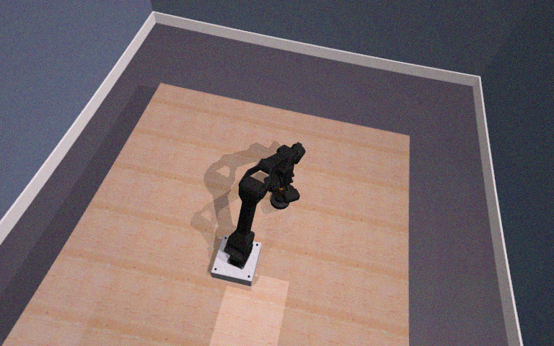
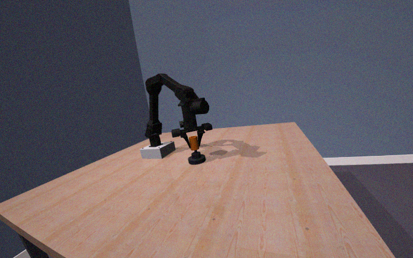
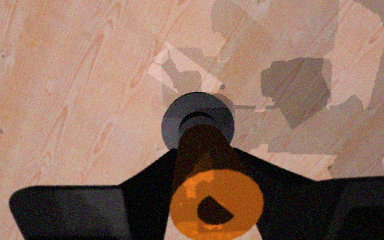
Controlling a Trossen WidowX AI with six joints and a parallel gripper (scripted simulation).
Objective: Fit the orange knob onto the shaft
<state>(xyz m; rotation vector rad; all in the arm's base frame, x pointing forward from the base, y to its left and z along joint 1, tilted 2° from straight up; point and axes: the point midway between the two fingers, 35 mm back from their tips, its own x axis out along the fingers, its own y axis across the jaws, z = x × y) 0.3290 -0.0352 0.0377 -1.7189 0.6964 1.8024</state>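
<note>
Right now my gripper tip is 20 mm below the orange knob. Also, from my gripper tip: round dark pedestal 40 mm below.
</note>
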